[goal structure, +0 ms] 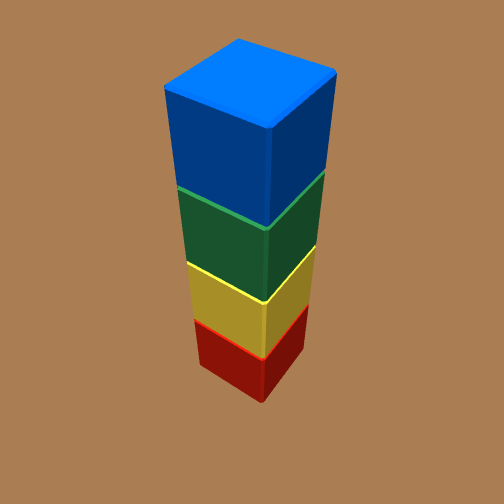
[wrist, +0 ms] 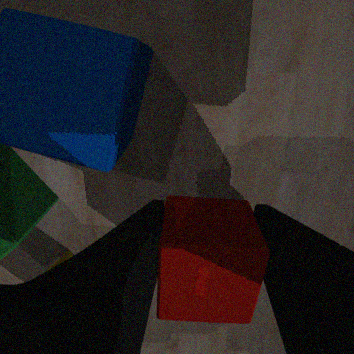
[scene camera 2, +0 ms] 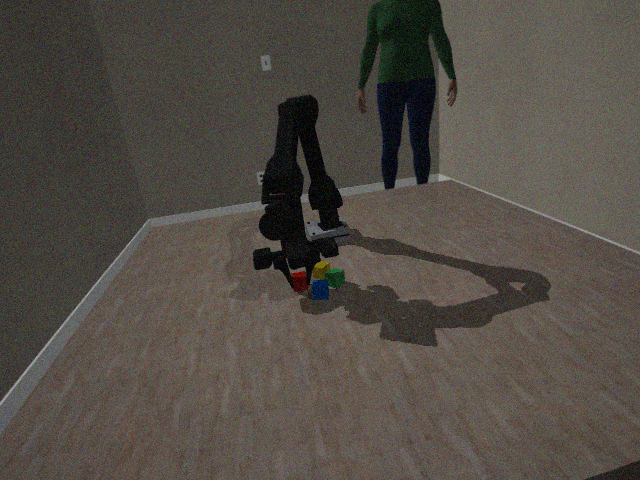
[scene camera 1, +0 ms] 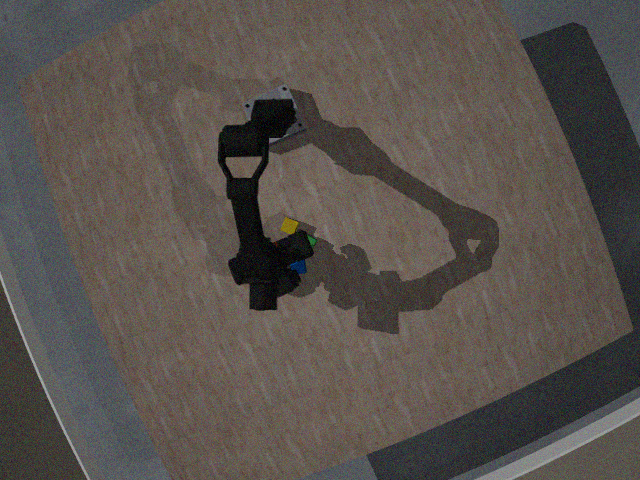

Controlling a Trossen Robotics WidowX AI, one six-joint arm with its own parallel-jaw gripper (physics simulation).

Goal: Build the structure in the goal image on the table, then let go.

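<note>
A red cube (scene camera 2: pixel 299 281) (wrist: pixel 212 260) is between the two black fingers of my gripper (scene camera 2: pixel 300 288) (wrist: pixel 208 213), which is shut on it, low at the table top. In scene camera 1 the arm hides most of the red cube. A blue cube (scene camera 1: pixel 298 266) (scene camera 2: pixel 320 289) (wrist: pixel 65 82) stands close by, apart from the red one. A green cube (scene camera 1: pixel 312 240) (scene camera 2: pixel 335 277) (wrist: pixel 20 200) is beside the blue one. A yellow cube (scene camera 1: pixel 289 225) (scene camera 2: pixel 321 269) stands behind the red and green ones; a sliver of it shows in the wrist view.
The arm's grey base plate (scene camera 1: pixel 282 93) (scene camera 2: pixel 338 234) sits on the wood-grained table (scene camera 1: pixel 413 372) (scene camera 2: pixel 206 387), behind the cubes in scene camera 2. A person (scene camera 2: pixel 408 51) in a green top stands at the back by the wall. The arm's shadow lies across the table.
</note>
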